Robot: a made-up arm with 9 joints.
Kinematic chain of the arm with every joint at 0, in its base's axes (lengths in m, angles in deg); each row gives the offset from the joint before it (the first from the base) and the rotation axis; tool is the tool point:
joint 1: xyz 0 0 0.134 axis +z
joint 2: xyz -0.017 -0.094 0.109 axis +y
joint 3: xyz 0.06 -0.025 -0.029 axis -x
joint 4: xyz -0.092 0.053 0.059 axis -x
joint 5: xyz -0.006 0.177 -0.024 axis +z
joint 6: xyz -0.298 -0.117 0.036 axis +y
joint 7: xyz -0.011 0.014 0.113 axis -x
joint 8: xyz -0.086 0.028 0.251 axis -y
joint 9: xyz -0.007 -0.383 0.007 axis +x
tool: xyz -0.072 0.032 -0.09
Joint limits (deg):
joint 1: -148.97..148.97
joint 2: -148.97..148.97
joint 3: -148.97..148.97
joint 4: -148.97..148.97
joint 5: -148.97..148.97
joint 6: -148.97..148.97
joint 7: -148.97..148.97
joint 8: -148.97..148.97
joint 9: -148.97..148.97
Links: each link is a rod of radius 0.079 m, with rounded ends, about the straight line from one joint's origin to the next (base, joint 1, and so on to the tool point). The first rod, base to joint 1, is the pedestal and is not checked.
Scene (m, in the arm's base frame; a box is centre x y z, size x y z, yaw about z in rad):
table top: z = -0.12
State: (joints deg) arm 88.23 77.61 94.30 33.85 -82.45 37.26 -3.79 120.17 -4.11
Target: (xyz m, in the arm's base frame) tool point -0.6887 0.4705 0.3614
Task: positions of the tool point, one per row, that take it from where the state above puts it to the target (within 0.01 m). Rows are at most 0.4 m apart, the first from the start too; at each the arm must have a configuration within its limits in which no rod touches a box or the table.
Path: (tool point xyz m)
1: -0.2582 -0.5320 0.5958
2: -0.5041 -0.4258 0.5464
3: -0.6972 -0.1979 0.4895
4: -0.7738 0.1223 0.4270
5: -0.6887 0.4705 0.3614

